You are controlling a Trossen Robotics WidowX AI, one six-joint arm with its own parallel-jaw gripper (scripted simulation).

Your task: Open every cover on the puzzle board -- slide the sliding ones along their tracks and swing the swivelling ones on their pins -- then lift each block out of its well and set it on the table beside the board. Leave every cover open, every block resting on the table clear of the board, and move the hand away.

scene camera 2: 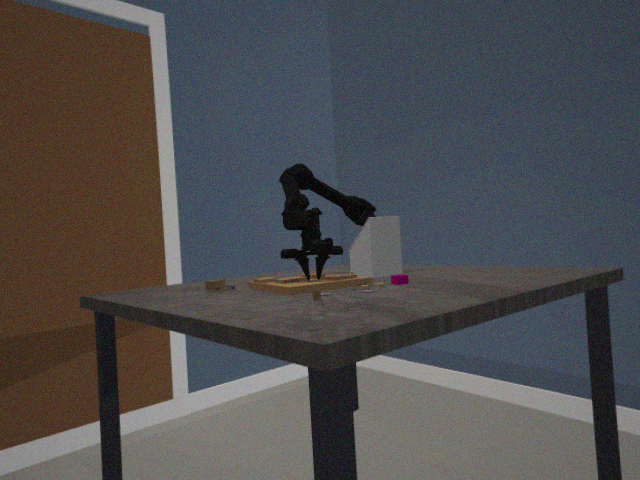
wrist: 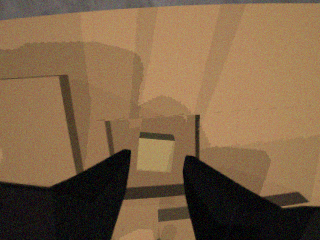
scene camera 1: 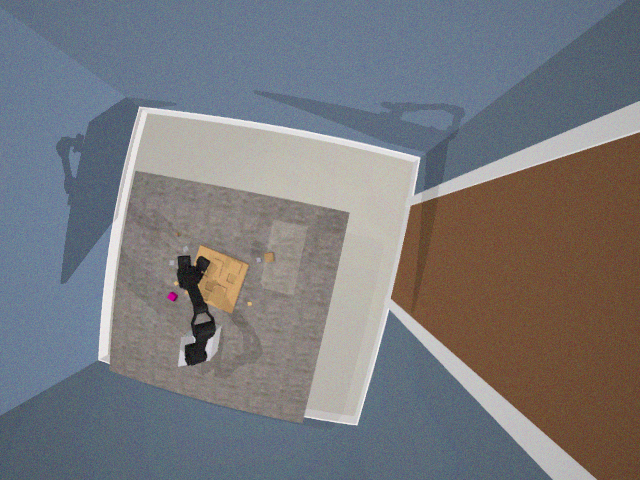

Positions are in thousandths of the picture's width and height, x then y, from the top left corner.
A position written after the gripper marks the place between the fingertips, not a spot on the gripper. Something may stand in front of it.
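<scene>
The gripper (scene camera 2: 490, 584), visible too as the gripper (wrist: 492, 669), shares the scene with a tan wooden puzzle board (scene camera 1: 365, 589), and the wrist view shows the board (wrist: 723, 369) as well.
</scene>
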